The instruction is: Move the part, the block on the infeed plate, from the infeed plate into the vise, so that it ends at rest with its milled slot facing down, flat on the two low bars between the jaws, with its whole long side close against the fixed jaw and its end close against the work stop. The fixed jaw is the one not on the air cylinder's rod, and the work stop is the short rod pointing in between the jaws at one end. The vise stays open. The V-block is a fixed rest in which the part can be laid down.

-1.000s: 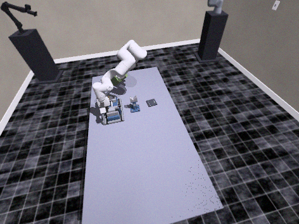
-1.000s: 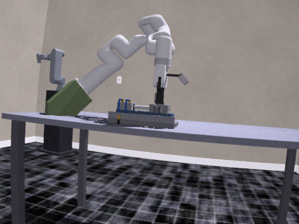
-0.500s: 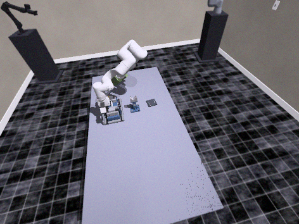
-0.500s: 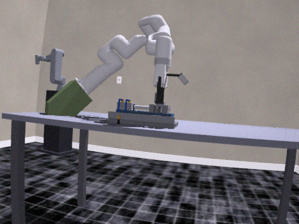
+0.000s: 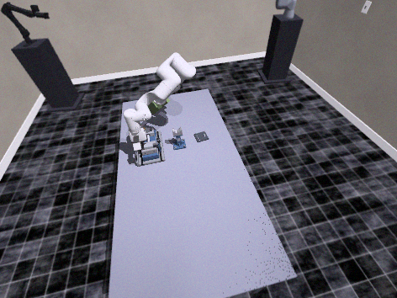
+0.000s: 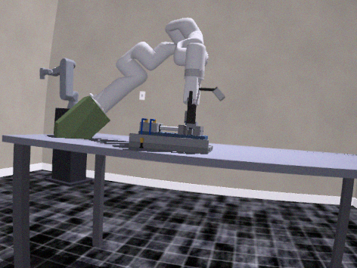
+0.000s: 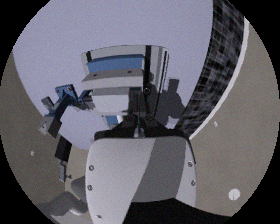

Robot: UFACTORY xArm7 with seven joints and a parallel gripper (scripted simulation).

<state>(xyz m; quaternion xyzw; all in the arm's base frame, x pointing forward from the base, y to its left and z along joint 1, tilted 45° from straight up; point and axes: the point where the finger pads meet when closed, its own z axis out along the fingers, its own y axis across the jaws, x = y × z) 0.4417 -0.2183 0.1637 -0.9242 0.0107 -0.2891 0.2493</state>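
Now: the part 4 cm to the left of my hand, 3 cm below it and 1 cm behind it. Round my hand: air cylinder (17 cm behind, 5 cm below, 2 cm to the left); blue vise bed (8 cm below, 8 cm behind, 3 cm to the left).
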